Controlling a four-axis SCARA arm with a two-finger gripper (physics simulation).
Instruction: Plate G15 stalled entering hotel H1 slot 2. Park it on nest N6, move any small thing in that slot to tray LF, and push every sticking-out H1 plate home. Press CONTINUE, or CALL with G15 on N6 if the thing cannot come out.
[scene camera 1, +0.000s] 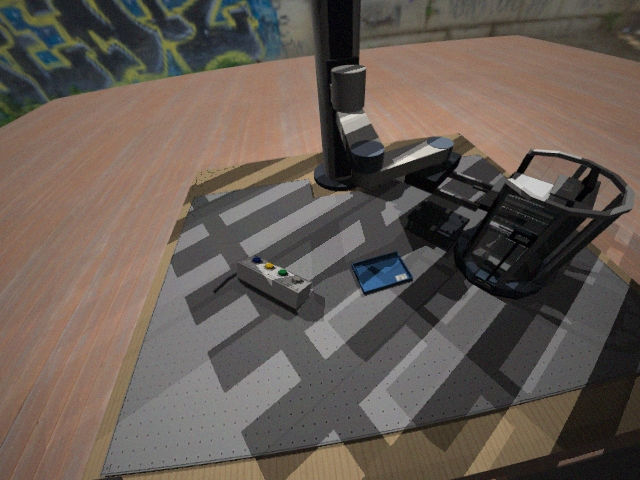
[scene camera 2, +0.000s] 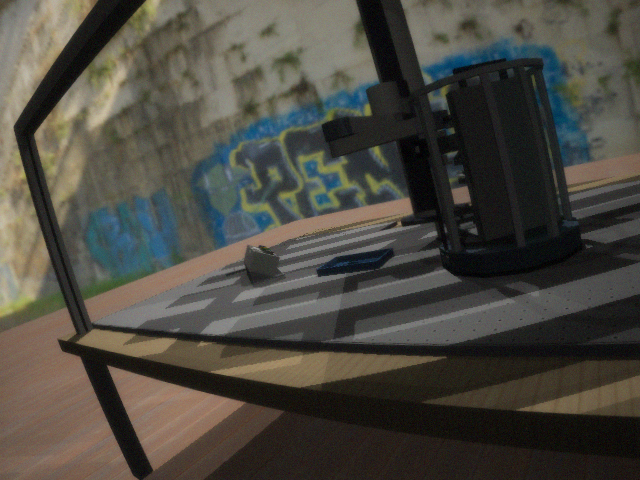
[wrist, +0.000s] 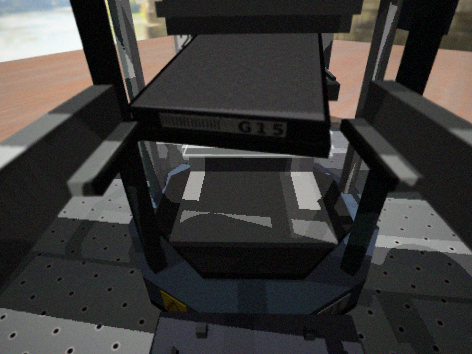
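Pixels of known places: gripper, fingertip midpoint: (scene camera 1: 485, 198) (wrist: 241, 106); arm's base, origin of the base link: (scene camera 1: 339, 175).
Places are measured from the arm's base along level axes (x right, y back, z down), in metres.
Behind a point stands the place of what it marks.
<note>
Plate G15 (wrist: 229, 80) {x -0.330, y -0.529, z -0.207 m} is dark and sits skewed and tilted in hotel H1 (scene camera 2: 478, 165) {x -0.378, y -0.728, z -0.187 m} (wrist: 142, 205) {x -0.387, y -0.501, z -0.122 m}, its labelled front sticking out. My gripper (scene camera 1: 488, 198) {x -0.312, y -0.515, z -0.202 m} (wrist: 241, 106) {x -0.312, y -0.515, z -0.202 m} has its fingers partly closed around the plate's front. The left finger seems to touch the plate's left corner; a narrow gap shows on the right, so it is open. Tray LF is probably the shallow blue tray (scene camera 1: 377, 269) {x -0.007, y -0.566, z -0.015 m} (scene camera 2: 356, 262) {x -0.001, y -0.558, z -0.015 m}. A low dark block (scene camera 1: 436, 219) {x -0.241, y -0.449, z -0.073 m} beside the hotel may be nest N6; its label is unreadable. No small thing in the slot can be made out behind G15.
A barred cage (scene camera 1: 620, 204) {x -0.451, y -0.696, z -0.304 m} (scene camera 2: 496, 134) {x -0.415, y -0.726, z -0.225 m} surrounds the hotel. Another dark plate (wrist: 257, 24) {x -0.335, y -0.558, z -0.228 m} lies above G15. A pale button box (scene camera 1: 273, 283) {x 0.305, y -0.602, z -0.089 m} (scene camera 2: 262, 263) {x 0.230, y -0.639, z -0.059 m} with blue, yellow and green buttons stands left of the tray. A dark block with small pegs (wrist: 255, 336) {x -0.290, y -0.497, z -0.073 m} lies in front of the hotel.
</note>
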